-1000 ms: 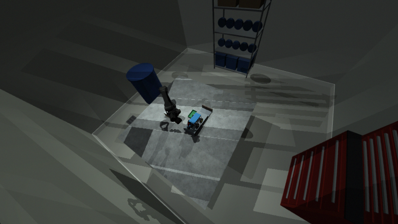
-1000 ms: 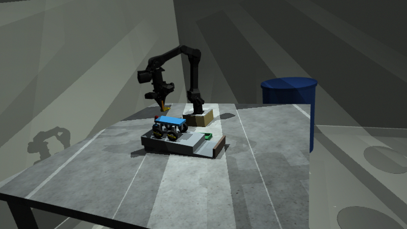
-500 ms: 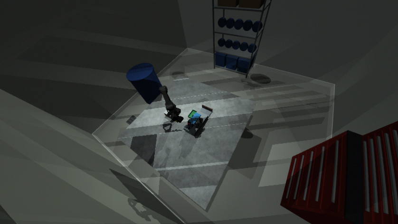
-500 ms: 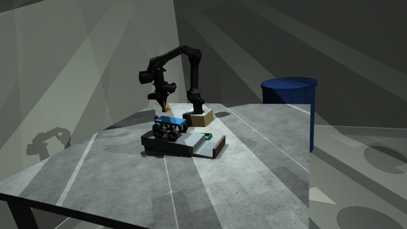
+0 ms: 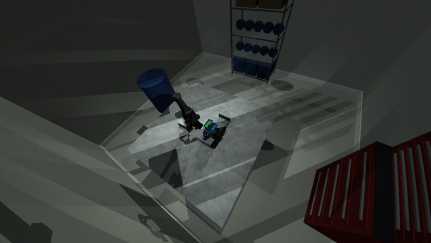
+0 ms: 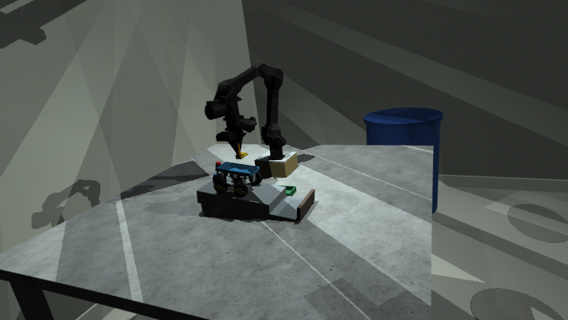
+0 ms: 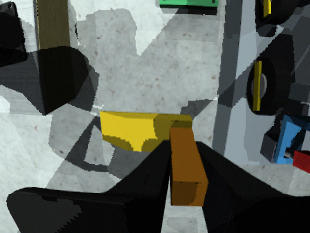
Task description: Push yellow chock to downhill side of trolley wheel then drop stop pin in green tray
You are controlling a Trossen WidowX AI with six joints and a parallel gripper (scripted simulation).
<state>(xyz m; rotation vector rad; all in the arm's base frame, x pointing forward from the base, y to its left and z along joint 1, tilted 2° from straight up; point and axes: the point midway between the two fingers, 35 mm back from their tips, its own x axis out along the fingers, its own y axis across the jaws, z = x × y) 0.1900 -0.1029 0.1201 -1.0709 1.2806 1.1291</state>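
My gripper tip is now 11 cm short of the red-headed stop pin, 5 cm to the left of it and 4 cm above it. The rest, counted from my gripper tip: trolley 15 cm ahead, 6 cm below, 5 cm to the left; then green tray 18 cm below, 16 cm to the left, 4 cm ahead; then yellow chock 2 cm behind, 1 cm below.
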